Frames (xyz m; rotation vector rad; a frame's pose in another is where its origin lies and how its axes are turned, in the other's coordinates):
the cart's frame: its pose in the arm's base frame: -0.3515 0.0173 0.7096 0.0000 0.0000 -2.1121
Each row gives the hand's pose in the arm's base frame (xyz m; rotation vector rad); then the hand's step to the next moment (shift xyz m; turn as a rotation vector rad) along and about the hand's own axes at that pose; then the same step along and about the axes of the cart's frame.
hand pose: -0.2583 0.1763 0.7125 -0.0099 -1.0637 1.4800
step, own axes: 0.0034 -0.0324 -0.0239 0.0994 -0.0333 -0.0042
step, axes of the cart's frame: -0.0291 0.0270 0.0075 -0.0663 -0.0356 0.0731
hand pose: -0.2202 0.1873 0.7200 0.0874 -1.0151 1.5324
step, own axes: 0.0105 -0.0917 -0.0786 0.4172 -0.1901 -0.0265
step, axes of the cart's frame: -0.0974 0.0718 0.0072 -0.3018 -0.1093 0.3284
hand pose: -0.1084 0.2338 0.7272 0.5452 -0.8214 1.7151
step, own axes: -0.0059 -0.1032 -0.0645 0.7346 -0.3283 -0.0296
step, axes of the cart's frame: -0.1056 0.0572 -0.0206 -0.5160 -0.1912 0.5877
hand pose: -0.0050 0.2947 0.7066 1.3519 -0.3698 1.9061
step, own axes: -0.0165 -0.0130 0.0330 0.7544 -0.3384 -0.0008
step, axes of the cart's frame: -0.0019 0.0389 -0.0041 -0.5259 -0.1695 0.6151
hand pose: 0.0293 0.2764 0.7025 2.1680 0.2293 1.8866
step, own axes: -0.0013 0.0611 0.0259 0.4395 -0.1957 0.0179
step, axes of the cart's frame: 0.0408 0.0506 0.0135 -0.3130 -0.0817 0.3565
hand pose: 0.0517 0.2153 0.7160 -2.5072 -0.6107 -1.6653
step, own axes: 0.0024 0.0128 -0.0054 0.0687 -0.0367 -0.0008
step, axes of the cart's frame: 0.0104 0.0071 0.0064 -0.0502 -0.0197 0.0562
